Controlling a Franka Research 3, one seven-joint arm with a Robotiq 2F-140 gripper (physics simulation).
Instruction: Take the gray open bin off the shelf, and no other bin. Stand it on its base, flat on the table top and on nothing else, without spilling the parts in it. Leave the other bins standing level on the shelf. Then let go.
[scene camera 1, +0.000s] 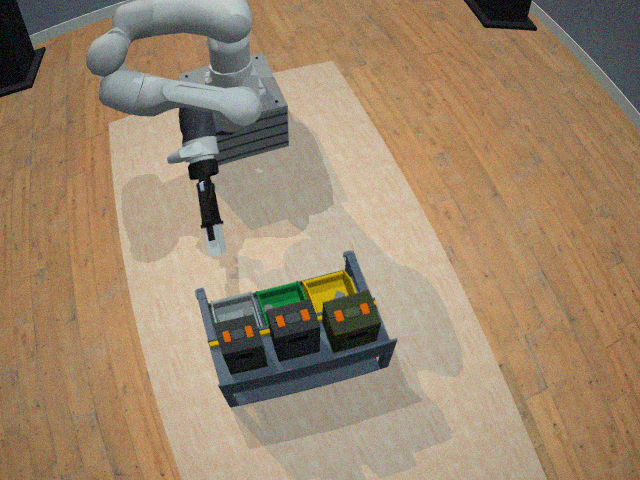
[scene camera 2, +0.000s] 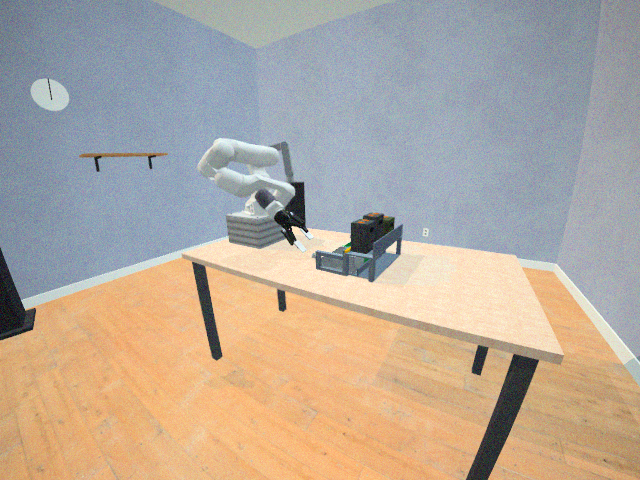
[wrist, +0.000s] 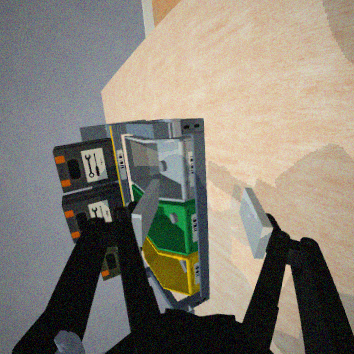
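The gray open bin (scene camera 1: 235, 311) (wrist: 175, 186) sits in the shelf (scene camera 1: 310, 374) (scene camera 2: 386, 242) (wrist: 201, 225), in the end place beside the green bin (scene camera 1: 281, 295) (wrist: 175, 237). A small gray part shows inside it in the wrist view. The yellow bin (scene camera 1: 321, 290) (wrist: 170, 272) is on the green bin's other side. All three look level. My gripper (scene camera 1: 216, 246) (scene camera 2: 303, 241) (wrist: 199, 195) is open and empty. It is tilted, above the table on the robot-base side of the shelf, apart from the gray bin. In the wrist view one finger hides part of the gray and green bins.
Two dark cases (scene camera 1: 240, 342) (scene camera 1: 294, 324) and an olive case (scene camera 1: 351, 321) stand on the shelf behind the bins, beyond a yellow bar (scene camera 1: 214, 343). Raised shelf ends flank the row. The gray robot base block (scene camera 1: 252, 135) (scene camera 2: 253, 230) stands at the far end of the table (scene camera 2: 413, 310).
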